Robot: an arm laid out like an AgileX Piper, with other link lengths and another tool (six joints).
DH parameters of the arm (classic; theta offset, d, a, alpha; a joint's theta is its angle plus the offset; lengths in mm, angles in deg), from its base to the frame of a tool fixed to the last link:
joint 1: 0 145.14 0 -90
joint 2: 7.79 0 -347.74 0
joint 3: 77.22 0 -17.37 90
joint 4: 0 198.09 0 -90
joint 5: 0 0 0 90
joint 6: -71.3 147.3 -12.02 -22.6
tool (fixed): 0 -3.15 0 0
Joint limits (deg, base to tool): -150..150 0..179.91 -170..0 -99.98..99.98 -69.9..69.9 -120..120
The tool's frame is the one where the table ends.
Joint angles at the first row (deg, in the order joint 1, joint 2, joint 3, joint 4, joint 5, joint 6):
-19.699 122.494 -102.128 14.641 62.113 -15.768
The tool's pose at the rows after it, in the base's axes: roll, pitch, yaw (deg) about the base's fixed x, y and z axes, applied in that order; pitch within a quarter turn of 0, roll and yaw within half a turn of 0; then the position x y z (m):
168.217 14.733 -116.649 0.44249 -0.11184 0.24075
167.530 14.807 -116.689 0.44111 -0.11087 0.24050
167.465 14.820 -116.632 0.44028 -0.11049 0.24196
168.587 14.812 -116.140 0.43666 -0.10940 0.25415
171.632 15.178 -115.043 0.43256 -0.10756 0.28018
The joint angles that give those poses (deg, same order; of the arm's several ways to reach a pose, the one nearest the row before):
-19.699 122.495 -102.129 14.701 62.572 -15.768
-19.698 122.494 -102.130 14.814 63.245 -15.766
-19.700 122.311 -102.170 14.815 63.540 -15.769
-19.700 120.801 -102.370 14.634 64.195 -15.768
-19.699 118.171 -103.905 14.634 65.437 -15.769

